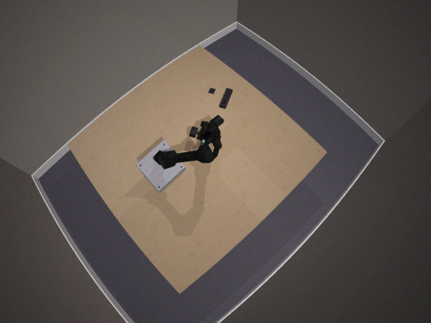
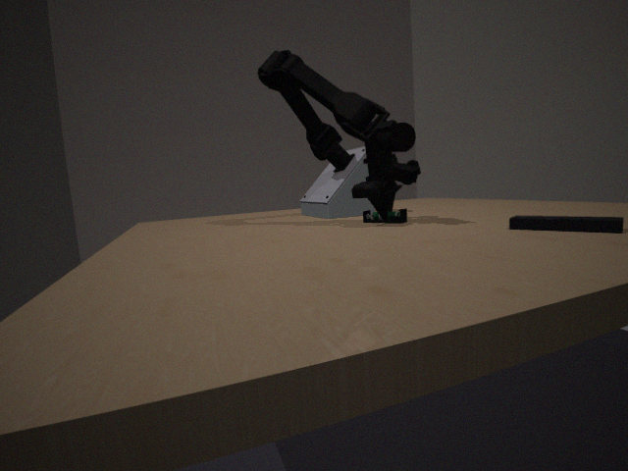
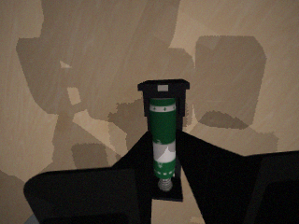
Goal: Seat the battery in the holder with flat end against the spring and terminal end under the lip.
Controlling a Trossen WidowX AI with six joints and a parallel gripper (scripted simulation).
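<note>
Right now my gripper tip is 1 cm below the white battery. The rest, counted from my gripper tip: small black square 33 cm ahead, 23 cm to the left, 1 cm below; long black bar 34 cm ahead, 11 cm to the left, 1 cm above.
</note>
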